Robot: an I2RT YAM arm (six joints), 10 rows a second.
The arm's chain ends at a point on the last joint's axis. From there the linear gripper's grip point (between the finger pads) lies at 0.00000 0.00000 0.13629 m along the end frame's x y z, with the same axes.
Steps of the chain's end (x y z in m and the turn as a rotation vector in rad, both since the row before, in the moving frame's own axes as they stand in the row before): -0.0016, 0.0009, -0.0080, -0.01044, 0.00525, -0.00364; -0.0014, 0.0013, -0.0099, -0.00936, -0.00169, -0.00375; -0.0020, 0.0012, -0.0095, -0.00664, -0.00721, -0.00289; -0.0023, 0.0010, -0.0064, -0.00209, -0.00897, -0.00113; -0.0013, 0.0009, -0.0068, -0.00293, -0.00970, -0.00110; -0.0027, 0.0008, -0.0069, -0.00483, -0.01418, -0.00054
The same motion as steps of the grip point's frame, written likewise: -0.0009, 0.0023, -0.0080, -0.01044, 0.00525, -0.00364; -0.0016, 0.0026, -0.0099, -0.00936, -0.00169, -0.00375; -0.0030, 0.0021, -0.0095, -0.00664, -0.00721, -0.00289; -0.0035, 0.0013, -0.0064, -0.00209, -0.00897, -0.00113; -0.0026, 0.0013, -0.0068, -0.00293, -0.00970, -0.00110; -0.0046, 0.0015, -0.0069, -0.00483, -0.01418, -0.00054
